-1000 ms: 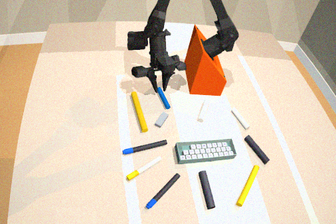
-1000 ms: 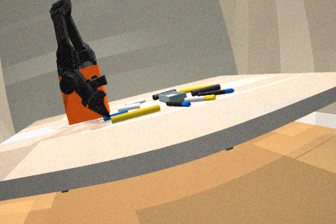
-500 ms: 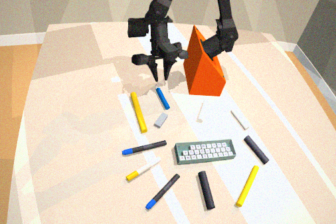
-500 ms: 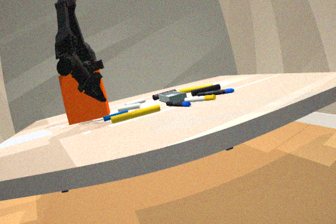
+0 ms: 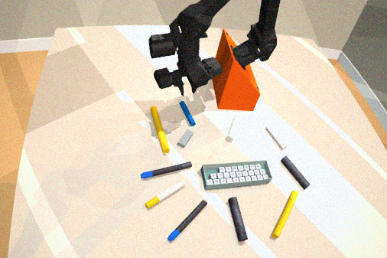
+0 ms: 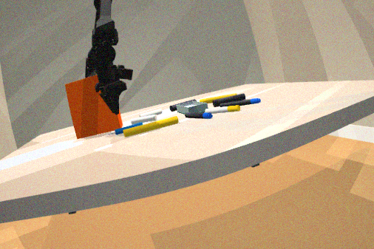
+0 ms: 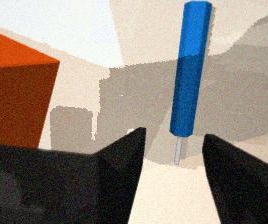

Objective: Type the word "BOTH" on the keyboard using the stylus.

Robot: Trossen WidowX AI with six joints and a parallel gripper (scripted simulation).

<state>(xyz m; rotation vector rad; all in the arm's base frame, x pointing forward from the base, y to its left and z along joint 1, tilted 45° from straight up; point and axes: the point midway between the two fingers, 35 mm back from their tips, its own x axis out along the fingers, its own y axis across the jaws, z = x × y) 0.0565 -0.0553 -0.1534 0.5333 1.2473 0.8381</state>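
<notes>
My gripper tip is now 10 mm to the left of the blue stylus and 50 mm above it. The rest, counted from my gripper tip: yellow cylinder: 90 mm ahead, 90 mm to the right, 50 mm below; then grey block: 120 mm ahead, 10 mm to the right, 60 mm below.
</notes>
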